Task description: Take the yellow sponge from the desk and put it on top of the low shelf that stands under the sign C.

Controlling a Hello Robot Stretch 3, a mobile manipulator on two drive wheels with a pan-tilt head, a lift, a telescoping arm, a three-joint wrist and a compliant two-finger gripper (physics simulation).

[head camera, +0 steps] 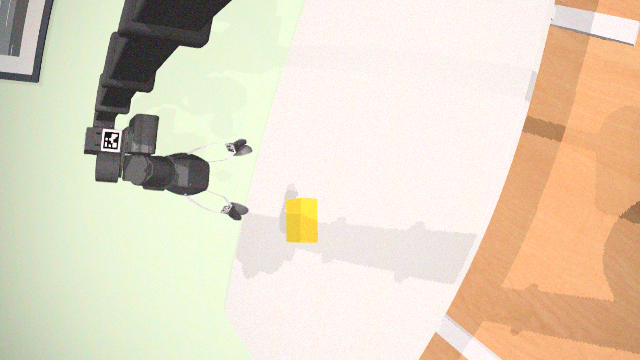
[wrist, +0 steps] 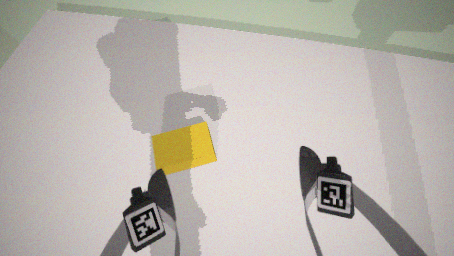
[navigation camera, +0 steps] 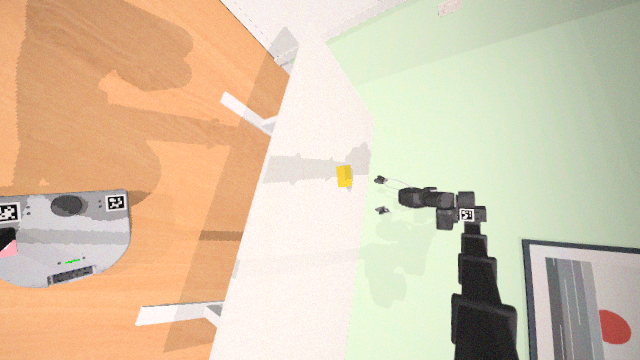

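Where they show: gripper, between the fingertips: (head camera: pixel 245 180) (navigation camera: pixel 376 194); robot's base, origin of its link: (navigation camera: pixel 67 204).
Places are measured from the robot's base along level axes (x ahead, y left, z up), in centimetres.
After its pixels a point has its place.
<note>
The yellow sponge (head camera: pixel 302 220) @[x 5.3, y -85.1, z 76.1 cm] (navigation camera: pixel 344 176) @[x 5.4, y -85.2, z 76.1 cm] (wrist: pixel 184 148) lies on the white desk (head camera: pixel 400 150) @[x -9.4, y -59.9, z 72.1 cm] (navigation camera: pixel 310 210) @[x -7.5, y -63.5, z 72.0 cm] (wrist: pixel 280 100), toward its wall side. My gripper (head camera: pixel 240 179) @[x -2.3, y -77.2, z 94.6 cm] (navigation camera: pixel 381 195) @[x -2.3, y -77.2, z 94.6 cm] (wrist: pixel 234 176) @[x -2.3, y -77.2, z 94.6 cm] is open with nothing between its fingers. It hangs above the desk, apart from the sponge. In the wrist view the sponge shows just beyond the left fingertip, to the left of the gap between the fingers. In the head view the fingertips stand on the wall side of the sponge. The low shelf and the sign C do not show in these views.
A pale green wall (head camera: pixel 100 275) @[x 31.2, y -141.0, z 119.3 cm] (navigation camera: pixel 475 125) @[x 30.0, y -140.5, z 129.9 cm] (wrist: pixel 250 15) runs behind the desk. A framed picture (head camera: pixel 36 45) @[x -33.3, y -110.0, z 145.8 cm] (navigation camera: pixel 570 300) @[x -43.3, y -105.6, z 156.0 cm] hangs on it. The robot's base (navigation camera: pixel 100 250) @[x -17.3, y -7.5, z 16.0 cm] stands on the wooden floor (head camera: pixel 565 200) @[x -2.5, y -48.9, z 0.0 cm] (navigation camera: pixel 190 200) @[x -3.6, y -46.0, z 0.0 cm] in front of the desk. White desk legs (head camera: pixel 595 24) (navigation camera: pixel 175 314) reach over the floor.
</note>
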